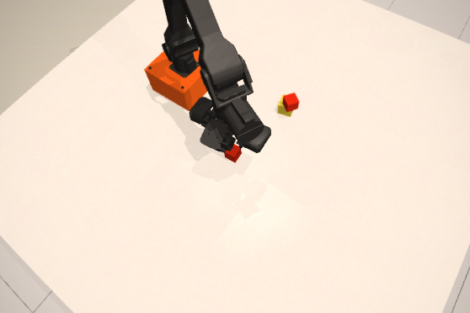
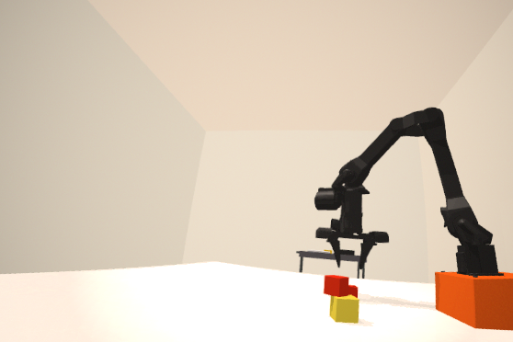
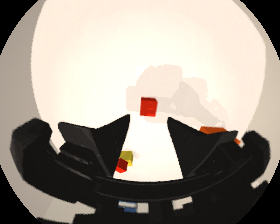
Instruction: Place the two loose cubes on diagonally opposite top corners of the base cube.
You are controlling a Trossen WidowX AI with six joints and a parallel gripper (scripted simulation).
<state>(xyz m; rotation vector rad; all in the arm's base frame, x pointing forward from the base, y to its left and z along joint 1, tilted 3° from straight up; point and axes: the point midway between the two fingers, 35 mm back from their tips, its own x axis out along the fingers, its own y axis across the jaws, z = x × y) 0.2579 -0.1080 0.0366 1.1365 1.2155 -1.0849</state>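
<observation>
The yellow cube is 210 mm to the left of my gripper tip, 60 mm below it and 30 mm ahead of it.
</observation>
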